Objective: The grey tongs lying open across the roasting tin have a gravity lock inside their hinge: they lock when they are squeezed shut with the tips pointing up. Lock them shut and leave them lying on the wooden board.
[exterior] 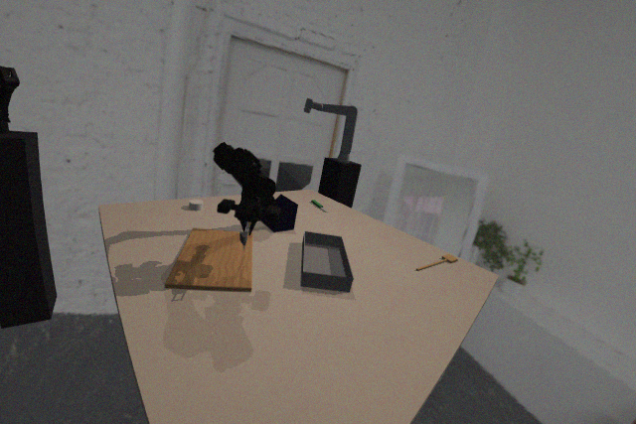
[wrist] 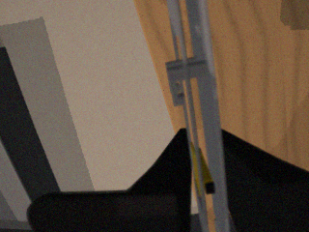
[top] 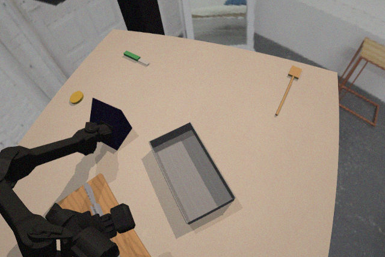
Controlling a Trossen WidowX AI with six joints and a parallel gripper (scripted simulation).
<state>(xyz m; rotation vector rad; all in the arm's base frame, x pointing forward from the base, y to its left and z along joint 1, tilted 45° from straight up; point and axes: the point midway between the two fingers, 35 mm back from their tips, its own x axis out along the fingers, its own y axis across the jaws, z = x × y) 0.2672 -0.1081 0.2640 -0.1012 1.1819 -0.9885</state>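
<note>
My gripper tip is now 4 cm below the yellow slider and 1 cm short of it. Also, from my gripper tip: grey roasting tin 28 cm to the left, 10 cm below, 8 cm ahead; white cylinder 55 cm behind, 11 cm below, 3 cm to the right; wooden board 12 cm below, 9 cm behind, 6 cm to the right.
</note>
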